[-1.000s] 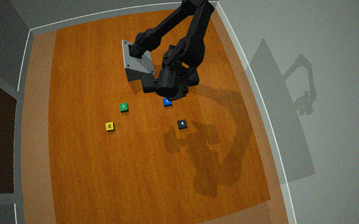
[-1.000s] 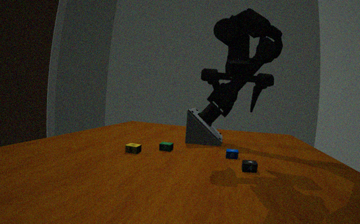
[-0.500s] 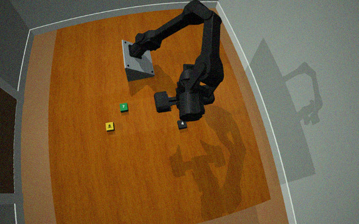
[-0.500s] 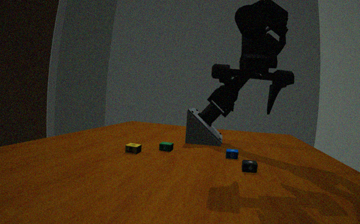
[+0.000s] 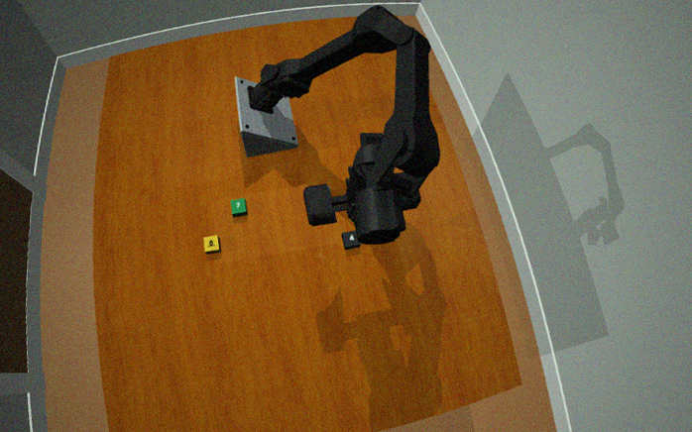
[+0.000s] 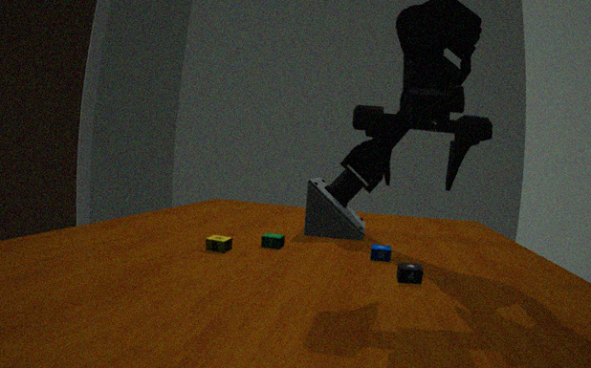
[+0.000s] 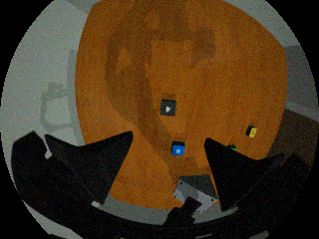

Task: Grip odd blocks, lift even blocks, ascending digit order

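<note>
Now: gripper tip 11 cm above the blue block, 10 cm past it and 3 cm to the left of it. Also, from my gripper tip: black block 11 cm below, 1 cm ahead; then green block 22 cm to the right, 11 cm below, 11 cm behind; then yellow block 29 cm to the right, 11 cm below, 4 cm behind.
</note>
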